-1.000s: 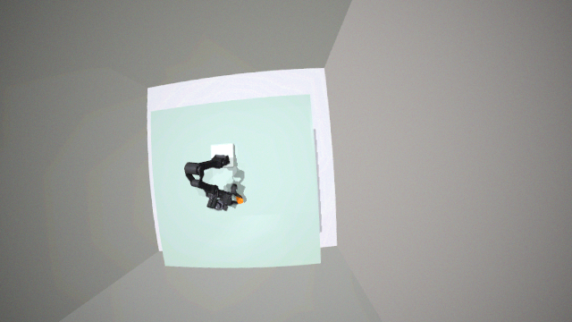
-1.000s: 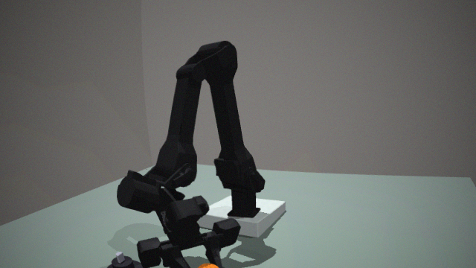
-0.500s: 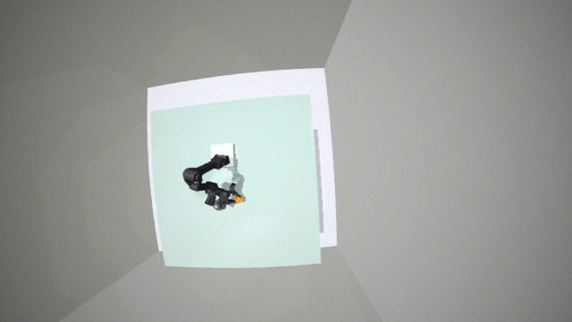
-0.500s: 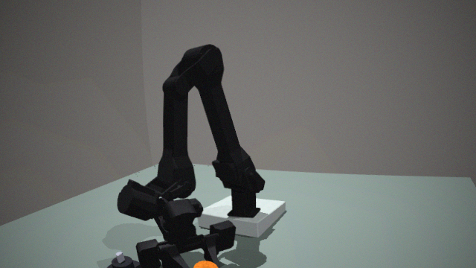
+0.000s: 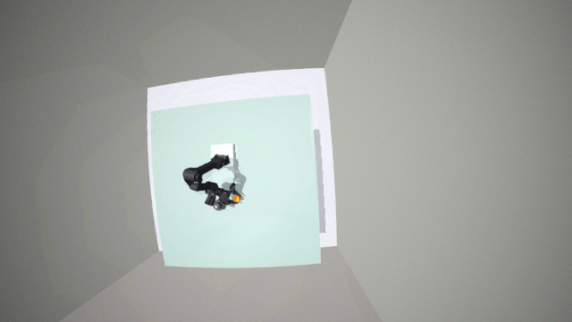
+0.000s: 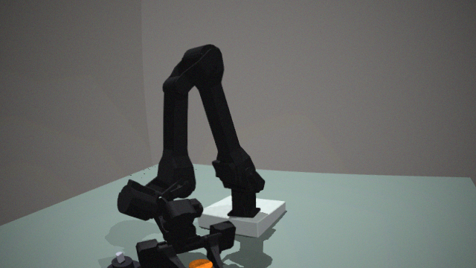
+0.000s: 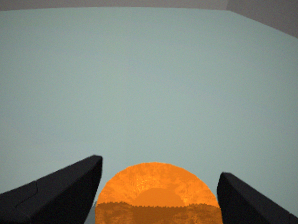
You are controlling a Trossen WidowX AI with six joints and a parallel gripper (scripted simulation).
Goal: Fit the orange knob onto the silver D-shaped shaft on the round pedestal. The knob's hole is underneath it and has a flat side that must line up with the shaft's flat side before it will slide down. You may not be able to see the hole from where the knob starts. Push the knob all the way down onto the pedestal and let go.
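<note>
The orange knob lies 20 mm behind my gripper tip and 20 mm to the right of it. The rest, counted from my gripper tip: dark round pedestal (10 mm ahead, 180 mm to the right, 20 mm below).
</note>
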